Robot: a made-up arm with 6 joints.
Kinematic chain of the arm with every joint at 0, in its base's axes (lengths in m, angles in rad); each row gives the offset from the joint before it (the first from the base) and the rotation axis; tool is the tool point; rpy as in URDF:
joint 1: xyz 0 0 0.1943 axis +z
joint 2: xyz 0 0 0 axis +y
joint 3: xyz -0.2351 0 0.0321 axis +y
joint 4: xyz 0.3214 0 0.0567 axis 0.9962 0 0.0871
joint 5: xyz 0 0 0 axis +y
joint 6: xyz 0.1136 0 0.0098 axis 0.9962 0 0.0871
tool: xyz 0 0 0 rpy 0 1.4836 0
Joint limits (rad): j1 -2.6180..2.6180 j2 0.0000..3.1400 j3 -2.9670..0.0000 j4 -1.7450..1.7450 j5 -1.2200..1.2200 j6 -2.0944..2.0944
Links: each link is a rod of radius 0.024 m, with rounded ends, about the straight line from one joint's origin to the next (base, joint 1, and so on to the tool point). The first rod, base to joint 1, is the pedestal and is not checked.
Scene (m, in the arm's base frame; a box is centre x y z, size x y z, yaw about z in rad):
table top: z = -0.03
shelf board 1: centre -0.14 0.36 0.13 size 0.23 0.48 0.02 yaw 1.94
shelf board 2: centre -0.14 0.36 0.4 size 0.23 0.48 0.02 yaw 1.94
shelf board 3: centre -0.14 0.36 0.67 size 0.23 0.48 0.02 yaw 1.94
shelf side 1: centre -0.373 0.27 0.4 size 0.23 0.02 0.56 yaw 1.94
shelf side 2: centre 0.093 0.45 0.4 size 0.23 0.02 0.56 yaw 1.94
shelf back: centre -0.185 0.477 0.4 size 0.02 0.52 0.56 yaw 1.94
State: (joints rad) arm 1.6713 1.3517 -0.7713 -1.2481 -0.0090 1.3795
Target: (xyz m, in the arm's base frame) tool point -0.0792 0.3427 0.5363
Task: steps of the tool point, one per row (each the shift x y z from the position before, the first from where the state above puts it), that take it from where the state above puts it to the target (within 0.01 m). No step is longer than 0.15 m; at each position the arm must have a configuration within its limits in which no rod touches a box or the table.
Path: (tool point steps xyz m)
1: 0.0174 -0.0424 0.0185
2: 0.0177 -0.0447 0.0057
3: 0.0167 -0.0438 -0.0067
4: 0.0143 -0.0401 -0.0175
5: -0.0113 0.0147 0.0979
6: -0.0115 -0.0160 0.0997
7: -0.0133 -0.0451 0.0905
8: -0.0183 0.0549 0.0136
9: -0.0234 0.0617 0.0008
10: -0.0285 0.0648 -0.0144

